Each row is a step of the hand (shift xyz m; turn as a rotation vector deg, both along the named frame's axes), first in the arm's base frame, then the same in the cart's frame.
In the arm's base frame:
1: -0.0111 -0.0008 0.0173 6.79 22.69 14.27
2: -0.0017 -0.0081 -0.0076 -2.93 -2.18 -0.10
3: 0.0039 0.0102 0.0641 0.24 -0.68 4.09
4: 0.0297 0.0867 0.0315 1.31 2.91 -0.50
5: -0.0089 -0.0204 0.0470 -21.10 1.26 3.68
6: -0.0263 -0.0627 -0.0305 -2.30 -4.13 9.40
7: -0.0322 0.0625 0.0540 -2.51 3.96 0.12
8: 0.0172 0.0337 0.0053 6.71 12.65 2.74
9: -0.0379 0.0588 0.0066 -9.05 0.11 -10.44
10: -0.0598 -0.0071 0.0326 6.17 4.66 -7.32
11: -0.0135 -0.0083 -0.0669 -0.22 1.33 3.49
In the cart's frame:
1: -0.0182 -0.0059 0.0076 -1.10 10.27 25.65
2: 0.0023 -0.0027 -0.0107 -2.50 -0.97 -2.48
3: -0.0283 -0.0232 0.0538 -1.82 -2.59 2.69
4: 0.0105 0.0492 0.0828 1.39 2.31 1.78
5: -0.0311 -0.0370 0.0192 -20.15 5.09 -5.32
6: -0.0079 -0.0306 -0.0675 -6.66 -7.30 3.60
7: -0.0545 0.0352 0.0604 -2.23 3.94 1.23
8: 0.0124 0.0209 0.0295 4.51 7.41 11.72
9: -0.0360 0.0563 0.0216 -2.70 7.56 -11.25
10: -0.0681 -0.0051 -0.0049 9.00 5.69 -0.21
11: 0.0214 0.0287 -0.0587 -1.91 -0.50 3.18

